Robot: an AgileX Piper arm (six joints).
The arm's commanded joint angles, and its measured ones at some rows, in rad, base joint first. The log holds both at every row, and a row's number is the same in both.
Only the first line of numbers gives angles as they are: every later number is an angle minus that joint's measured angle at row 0.
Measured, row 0:
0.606 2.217 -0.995 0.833 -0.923 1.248
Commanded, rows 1 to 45:
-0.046 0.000 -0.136 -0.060 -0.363 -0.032
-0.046 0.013 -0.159 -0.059 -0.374 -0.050
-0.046 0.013 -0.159 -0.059 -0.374 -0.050
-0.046 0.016 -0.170 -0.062 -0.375 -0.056
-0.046 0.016 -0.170 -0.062 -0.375 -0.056
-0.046 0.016 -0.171 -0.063 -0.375 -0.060
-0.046 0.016 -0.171 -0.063 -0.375 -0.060
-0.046 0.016 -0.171 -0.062 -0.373 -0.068
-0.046 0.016 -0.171 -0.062 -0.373 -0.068
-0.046 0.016 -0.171 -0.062 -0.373 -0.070
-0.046 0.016 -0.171 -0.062 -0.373 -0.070
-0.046 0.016 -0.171 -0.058 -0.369 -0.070
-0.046 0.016 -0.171 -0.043 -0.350 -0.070
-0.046 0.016 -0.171 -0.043 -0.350 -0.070
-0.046 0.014 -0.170 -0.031 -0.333 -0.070
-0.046 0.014 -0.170 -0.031 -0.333 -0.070
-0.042 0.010 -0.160 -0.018 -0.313 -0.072
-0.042 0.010 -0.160 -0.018 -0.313 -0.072
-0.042 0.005 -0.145 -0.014 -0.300 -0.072
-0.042 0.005 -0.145 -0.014 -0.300 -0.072
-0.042 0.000 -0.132 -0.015 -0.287 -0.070
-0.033 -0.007 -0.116 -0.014 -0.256 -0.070
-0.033 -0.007 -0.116 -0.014 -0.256 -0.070
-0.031 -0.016 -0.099 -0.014 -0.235 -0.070
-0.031 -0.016 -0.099 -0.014 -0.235 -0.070
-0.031 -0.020 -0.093 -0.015 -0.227 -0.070
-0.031 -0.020 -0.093 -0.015 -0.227 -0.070
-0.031 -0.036 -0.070 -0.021 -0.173 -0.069
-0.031 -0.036 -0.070 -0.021 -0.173 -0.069
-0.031 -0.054 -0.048 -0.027 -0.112 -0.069
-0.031 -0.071 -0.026 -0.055 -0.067 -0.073
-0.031 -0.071 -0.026 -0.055 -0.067 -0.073
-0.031 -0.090 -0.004 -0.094 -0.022 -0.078
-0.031 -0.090 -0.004 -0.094 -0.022 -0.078
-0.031 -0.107 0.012 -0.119 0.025 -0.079
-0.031 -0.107 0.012 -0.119 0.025 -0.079
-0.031 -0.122 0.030 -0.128 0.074 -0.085
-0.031 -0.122 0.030 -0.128 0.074 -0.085
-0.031 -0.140 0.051 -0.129 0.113 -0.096
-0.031 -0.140 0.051 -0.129 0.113 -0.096
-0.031 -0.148 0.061 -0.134 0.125 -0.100
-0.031 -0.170 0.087 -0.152 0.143 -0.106
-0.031 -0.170 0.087 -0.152 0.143 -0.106
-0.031 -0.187 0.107 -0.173 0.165 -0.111
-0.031 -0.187 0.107 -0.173 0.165 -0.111
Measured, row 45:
-0.026 -0.140 0.092 -0.109 0.177 -0.085
